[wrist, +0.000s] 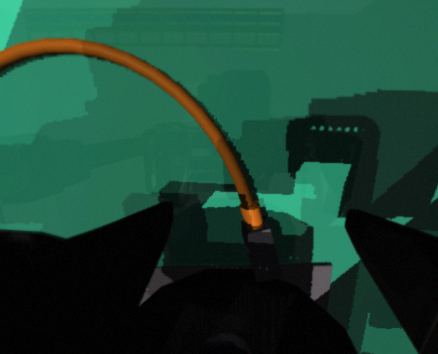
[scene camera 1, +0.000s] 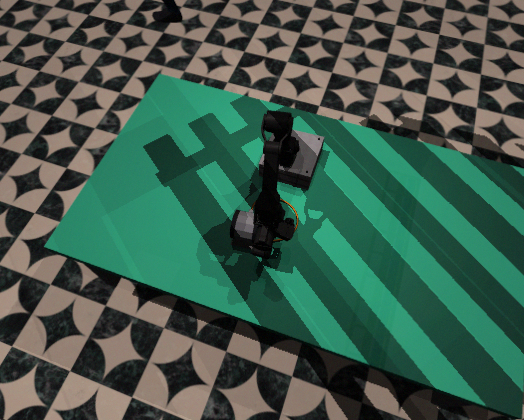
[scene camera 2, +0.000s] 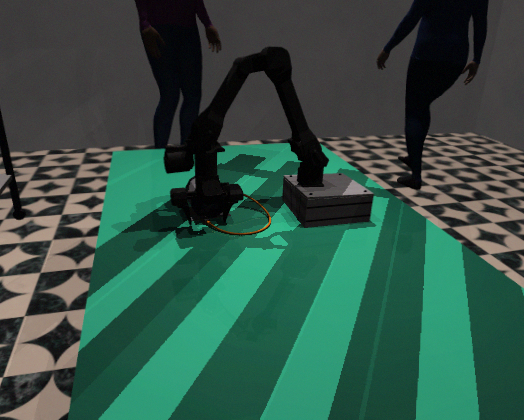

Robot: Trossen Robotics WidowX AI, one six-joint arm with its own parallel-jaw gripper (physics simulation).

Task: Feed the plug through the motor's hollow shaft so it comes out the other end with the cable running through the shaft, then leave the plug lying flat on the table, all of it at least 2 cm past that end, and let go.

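Where they show: gripper, between the fingertips: [wrist: 258, 213] [scene camera 2: 207, 223]; arm's base, origin of its link: [scene camera 1: 286, 158] [scene camera 2: 310, 183].
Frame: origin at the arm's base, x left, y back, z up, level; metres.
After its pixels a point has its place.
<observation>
An orange cable [scene camera 1: 298, 218] {x 0.117, y -0.180, z -0.079 m} [scene camera 2: 270, 219] {x 0.055, y -0.129, z -0.080 m} [wrist: 175, 90] {x 0.110, y -0.261, z -0.079 m} curves in a loop on the table, on the arm-base side of the gripper. In the wrist view its end joins the dark plug [wrist: 262, 252] {x 0.037, y -0.308, z -0.071 m}, whose far part is hidden at a dark rounded body [wrist: 230, 305] {x 0.015, y -0.294, z -0.057 m}, apparently the motor, with a grey edge [wrist: 322, 280] {x 0.012, y -0.349, z -0.083 m} behind it. The shaft opening does not show, so I cannot tell whether the plug is in it. My gripper [scene camera 2: 208, 222] {x 0.054, y -0.305, z -0.080 m} [wrist: 258, 213] {x 0.054, y -0.305, z -0.080 m} is open and empty, low over the table, its fingers either side of the plug. In the scene views the arm hides the plug and most of the motor.
The arm's grey base box [scene camera 1: 300, 167] {x 0.064, y -0.019, z 0.004 m} [scene camera 2: 340, 200] {x 0.107, y 0.052, z -0.011 m} stands on the green table [scene camera 1: 125, 220] {x -0.470, y -0.425, z -0.085 m} [scene camera 2: 300, 350] {x 0.555, y -0.196, z -0.085 m}, near the cable loop. Dark striped shadows cross the table. Two people [scene camera 2: 177, 75] [scene camera 2: 440, 85] stand beyond it.
</observation>
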